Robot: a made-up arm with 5 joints. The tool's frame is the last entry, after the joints.
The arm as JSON. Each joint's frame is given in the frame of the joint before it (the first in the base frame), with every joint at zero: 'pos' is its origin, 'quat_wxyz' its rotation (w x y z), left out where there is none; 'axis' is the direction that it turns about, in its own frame. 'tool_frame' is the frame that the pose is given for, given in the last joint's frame.
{
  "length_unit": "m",
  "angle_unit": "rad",
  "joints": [
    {
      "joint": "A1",
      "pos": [
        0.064,
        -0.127,
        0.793
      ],
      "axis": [
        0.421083,
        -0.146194,
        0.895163
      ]
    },
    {
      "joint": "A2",
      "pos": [
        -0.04,
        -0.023,
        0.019
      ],
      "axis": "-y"
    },
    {
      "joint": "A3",
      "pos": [
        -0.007,
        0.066,
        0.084
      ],
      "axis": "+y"
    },
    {
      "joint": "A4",
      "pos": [
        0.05,
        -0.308,
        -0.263
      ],
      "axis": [
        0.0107,
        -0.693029,
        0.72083
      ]
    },
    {
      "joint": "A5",
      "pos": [
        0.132,
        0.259,
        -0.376
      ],
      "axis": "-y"
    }
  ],
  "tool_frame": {
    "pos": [
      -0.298,
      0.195,
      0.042
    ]
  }
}
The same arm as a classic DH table. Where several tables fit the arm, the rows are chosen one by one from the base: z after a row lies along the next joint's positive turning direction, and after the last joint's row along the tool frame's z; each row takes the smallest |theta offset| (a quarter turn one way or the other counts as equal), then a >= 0, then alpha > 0; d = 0 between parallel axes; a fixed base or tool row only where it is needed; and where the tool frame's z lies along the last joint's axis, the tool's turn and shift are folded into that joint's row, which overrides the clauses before.
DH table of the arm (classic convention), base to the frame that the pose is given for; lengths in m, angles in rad. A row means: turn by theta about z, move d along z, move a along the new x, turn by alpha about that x. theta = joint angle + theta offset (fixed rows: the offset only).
base (fixed): a -0.0990  alpha 0.4620  d 0.5879  theta offset 1.2366
A1: a -0.0443  alpha 1.4241  d 0.2293  theta offset -1.2695
A2: a -0.0843  alpha 3.1416  d 0.0000  theta offset -1.0480
A3: a 0.0539  alpha 2.3365  d -0.5171  theta offset -1.4728
A4: a 0.1376  alpha 0.8051  d -0.8825  theta offset 0.0000
A5: a -0.2980  alpha -1.5708  d -0.0945  theta offset 0.0148
tool (fixed): a 0.0000  alpha 0.0000  d 0.0420  theta offset 0.0000

